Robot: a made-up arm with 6 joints.
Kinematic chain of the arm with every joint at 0, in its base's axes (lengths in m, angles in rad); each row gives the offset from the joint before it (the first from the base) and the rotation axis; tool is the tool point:
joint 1: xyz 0 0 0.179 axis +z
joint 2: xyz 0 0 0 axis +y
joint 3: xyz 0 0 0.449 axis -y
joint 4: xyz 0 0 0 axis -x
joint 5: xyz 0.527 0 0 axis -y
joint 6: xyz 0 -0.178 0 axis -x
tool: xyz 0 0 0
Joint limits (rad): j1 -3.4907..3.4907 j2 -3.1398..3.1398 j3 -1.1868..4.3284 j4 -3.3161..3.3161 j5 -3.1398..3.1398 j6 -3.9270..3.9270
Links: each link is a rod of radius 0.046 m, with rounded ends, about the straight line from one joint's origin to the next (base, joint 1, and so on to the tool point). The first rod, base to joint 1, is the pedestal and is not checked.
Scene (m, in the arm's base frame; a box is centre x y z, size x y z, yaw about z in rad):
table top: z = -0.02
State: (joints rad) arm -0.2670 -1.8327 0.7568 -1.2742 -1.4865 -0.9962
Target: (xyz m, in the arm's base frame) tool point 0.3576 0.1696 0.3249
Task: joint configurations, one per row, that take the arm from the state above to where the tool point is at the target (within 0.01 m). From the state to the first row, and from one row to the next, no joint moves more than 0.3 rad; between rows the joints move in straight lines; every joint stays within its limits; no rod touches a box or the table.
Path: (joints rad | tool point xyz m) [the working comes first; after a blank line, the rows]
Joints at the target: 0.4365 -0.1670 -0.4042 -1.5849 -1.4865 -0.9962
Straight joint move there: clear.

1: -0.1497 -1.5551 0.5633 -1.3260 -1.4865 -0.9962 | -0.5759 0.0432 0.7259
2: -0.0325 -1.2775 0.3698 -1.3778 -1.4865 -0.9962 | -0.2969 -0.0245 0.8476
3: 0.0848 -0.9999 0.1763 -1.4295 -1.4865 -0.9962 | -0.0103 -0.0260 0.8404
4: 0.2020 -0.7222 -0.0172 -1.4813 -1.4865 -0.9962 | 0.2182 0.0284 0.7224
5: 0.3193 -0.4446 -0.2107 -1.5331 -1.4865 -0.9962 | 0.3446 0.1069 0.5335
6: 0.4365 -0.1670 -0.4042 -1.5849 -1.4865 -0.9962 | 0.3576 0.1696 0.3249

